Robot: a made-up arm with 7 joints. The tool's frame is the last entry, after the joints. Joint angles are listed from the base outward. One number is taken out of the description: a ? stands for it. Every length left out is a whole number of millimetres.
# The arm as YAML. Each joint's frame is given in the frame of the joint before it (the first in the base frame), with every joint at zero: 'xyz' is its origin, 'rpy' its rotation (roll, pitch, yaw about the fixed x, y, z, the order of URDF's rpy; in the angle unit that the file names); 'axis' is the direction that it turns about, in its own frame. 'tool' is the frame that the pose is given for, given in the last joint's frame.
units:
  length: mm
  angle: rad
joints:
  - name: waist
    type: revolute
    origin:
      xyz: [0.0, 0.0, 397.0]
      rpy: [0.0, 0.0, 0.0]
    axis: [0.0, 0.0, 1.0]
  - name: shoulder
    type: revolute
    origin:
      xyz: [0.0, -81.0, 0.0]
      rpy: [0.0, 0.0, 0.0]
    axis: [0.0, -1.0, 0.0]
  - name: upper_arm
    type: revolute
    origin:
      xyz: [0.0, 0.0, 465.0]
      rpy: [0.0, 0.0, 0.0]
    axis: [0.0, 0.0, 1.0]
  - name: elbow
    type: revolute
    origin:
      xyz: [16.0, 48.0, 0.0]
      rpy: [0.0, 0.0, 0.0]
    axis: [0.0, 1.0, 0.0]
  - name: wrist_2
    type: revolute
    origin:
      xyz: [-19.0, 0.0, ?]
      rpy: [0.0, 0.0, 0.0]
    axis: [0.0, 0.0, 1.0]
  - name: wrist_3
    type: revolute
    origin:
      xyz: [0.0, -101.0, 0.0]
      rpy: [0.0, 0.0, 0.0]
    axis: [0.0, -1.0, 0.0]
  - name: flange
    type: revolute
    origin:
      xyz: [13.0, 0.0, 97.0]
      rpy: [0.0, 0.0, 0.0]
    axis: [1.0, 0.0, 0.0]
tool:
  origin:
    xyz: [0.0, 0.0, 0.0]
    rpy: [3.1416, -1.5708, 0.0]
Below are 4 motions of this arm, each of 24 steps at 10 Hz.
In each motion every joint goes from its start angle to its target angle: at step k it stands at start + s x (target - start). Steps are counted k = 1, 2, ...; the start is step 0. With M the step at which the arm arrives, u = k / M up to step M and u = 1 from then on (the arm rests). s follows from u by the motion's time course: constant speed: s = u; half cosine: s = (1 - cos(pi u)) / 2; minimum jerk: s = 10 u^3 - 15 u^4 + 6 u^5.
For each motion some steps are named. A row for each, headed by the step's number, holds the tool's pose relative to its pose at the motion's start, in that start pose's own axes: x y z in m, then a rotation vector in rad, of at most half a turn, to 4 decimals.
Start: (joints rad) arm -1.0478 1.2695 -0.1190 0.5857 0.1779 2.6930 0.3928
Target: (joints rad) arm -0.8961 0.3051 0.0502 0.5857 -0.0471 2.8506 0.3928
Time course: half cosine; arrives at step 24
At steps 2, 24:
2: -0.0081 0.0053 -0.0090 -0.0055 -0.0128 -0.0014
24: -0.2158 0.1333 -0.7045 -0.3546 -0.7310 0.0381

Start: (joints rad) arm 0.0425 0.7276 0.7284 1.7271 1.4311 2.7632 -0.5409
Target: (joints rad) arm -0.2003 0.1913 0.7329 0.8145 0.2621 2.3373 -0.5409
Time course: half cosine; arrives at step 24
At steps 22, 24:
22: 0.0985 -0.1476 0.3544 0.6592 0.5360 -0.3903
24: 0.1019 -0.1480 0.3589 0.6638 0.5473 -0.4054

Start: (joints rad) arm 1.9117 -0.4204 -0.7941 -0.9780 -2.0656 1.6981 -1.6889
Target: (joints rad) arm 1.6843 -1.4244 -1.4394 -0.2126 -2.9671 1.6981 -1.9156
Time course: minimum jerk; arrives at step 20
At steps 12, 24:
12: 0.1102 0.5645 -0.6064 -1.2706 -0.0635 -0.7080
24: 0.0881 0.5392 -0.9925 -1.7718 -0.5166 -0.9719

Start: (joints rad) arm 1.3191 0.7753 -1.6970 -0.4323 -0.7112 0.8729 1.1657
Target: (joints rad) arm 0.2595 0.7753 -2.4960 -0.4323 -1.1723 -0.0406 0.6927
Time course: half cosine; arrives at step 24
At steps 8, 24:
8: 0.0631 -0.1205 -0.0874 -0.1743 0.3352 -0.4232
24: 0.0662 -0.3410 -0.3639 -1.1113 1.6304 -0.7046

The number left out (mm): 420.0
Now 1 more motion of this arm.
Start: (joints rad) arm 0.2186 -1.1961 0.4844 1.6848 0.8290 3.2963 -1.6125
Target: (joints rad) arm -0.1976 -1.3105 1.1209 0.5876 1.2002 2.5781 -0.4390
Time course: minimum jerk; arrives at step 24
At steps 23, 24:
23: 0.0901 0.1607 0.3599 -0.2157 -0.7447 2.5401
24: 0.0900 0.1609 0.3602 -0.2163 -0.7449 2.5420

